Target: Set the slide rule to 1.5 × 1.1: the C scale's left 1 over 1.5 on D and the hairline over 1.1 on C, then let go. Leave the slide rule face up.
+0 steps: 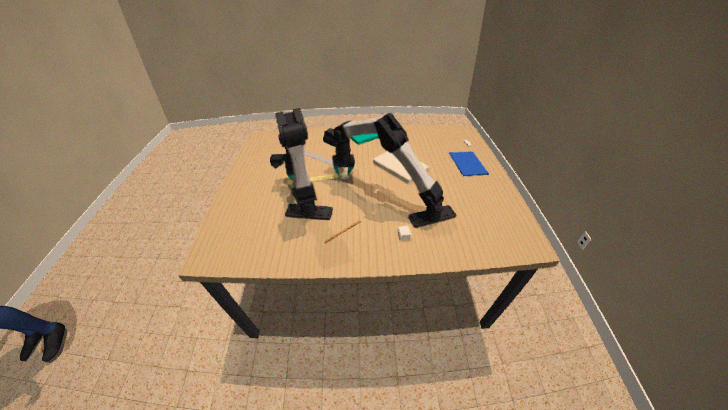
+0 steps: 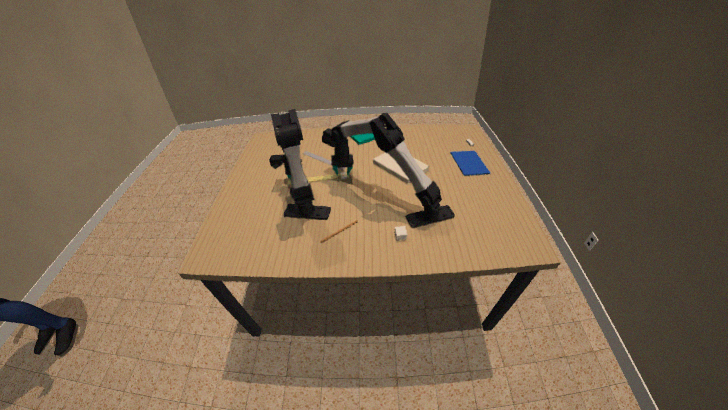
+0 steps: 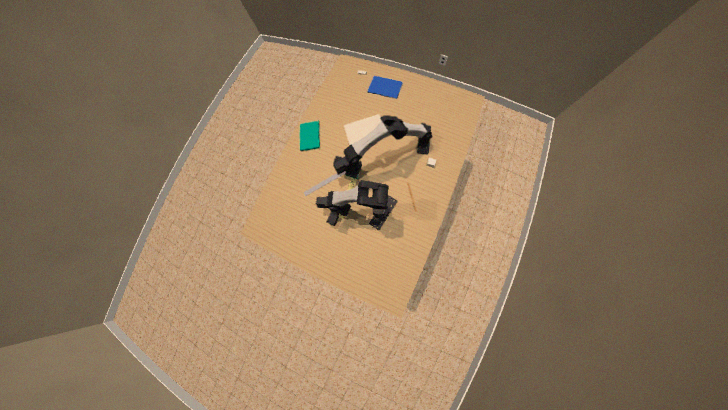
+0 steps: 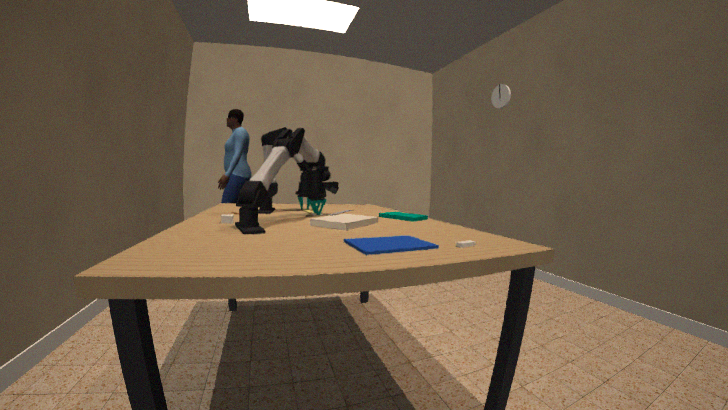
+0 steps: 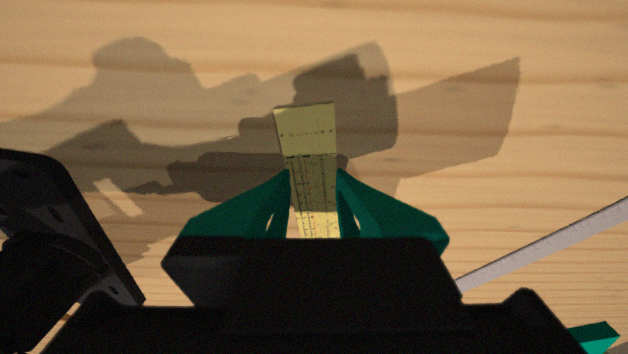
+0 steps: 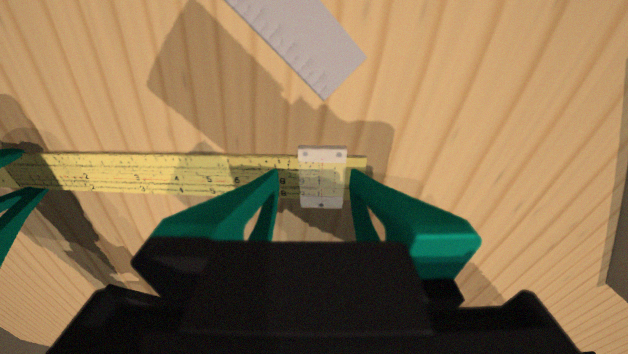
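The yellow slide rule [image 1: 323,178] [image 2: 321,178] [image 5: 307,120] [image 6: 125,172] lies face up on the table. My left gripper [image 5: 313,176] is shut on the slide rule near its left end. The slide and the body look flush there, though fine marks are too small to read. The clear cursor [image 6: 322,177] sits near the rule's right end, its red hairline close to the right-hand 1. My right gripper [image 1: 342,172] [image 2: 342,172] [image 6: 314,177] is open, its fingers on either side of the cursor with gaps visible on both sides.
A grey ruler [image 3: 323,184] [image 6: 300,45] lies behind the slide rule. A cream block [image 1: 392,164] [image 4: 343,221], a green book [image 3: 309,135] and a blue book [image 1: 468,163] lie farther off. A brown stick [image 1: 342,231] and white cube [image 1: 403,233] lie near the arm bases.
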